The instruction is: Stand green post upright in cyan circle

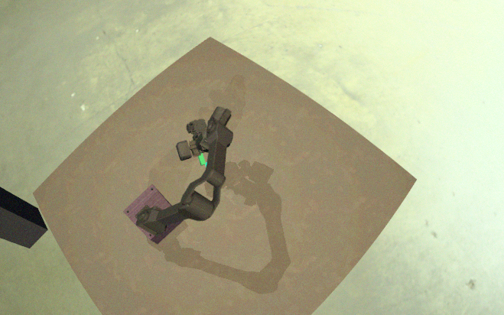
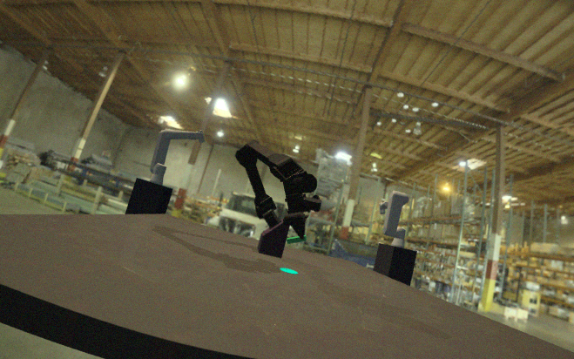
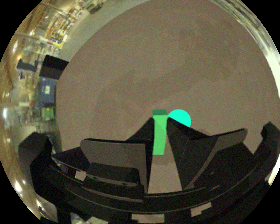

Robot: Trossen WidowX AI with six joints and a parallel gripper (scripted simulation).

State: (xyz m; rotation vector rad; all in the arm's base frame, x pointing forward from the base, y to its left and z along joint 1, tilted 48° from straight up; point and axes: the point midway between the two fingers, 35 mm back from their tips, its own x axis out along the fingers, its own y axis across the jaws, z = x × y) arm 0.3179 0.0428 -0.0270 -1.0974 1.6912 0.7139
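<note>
My gripper tip is now 20 mm short of the cyan circle, 20 mm to the left of it and 120 mm above it. From my gripper tip the other things lie so: green post 10 mm behind, 20 mm to the right, 10 mm below.
</note>
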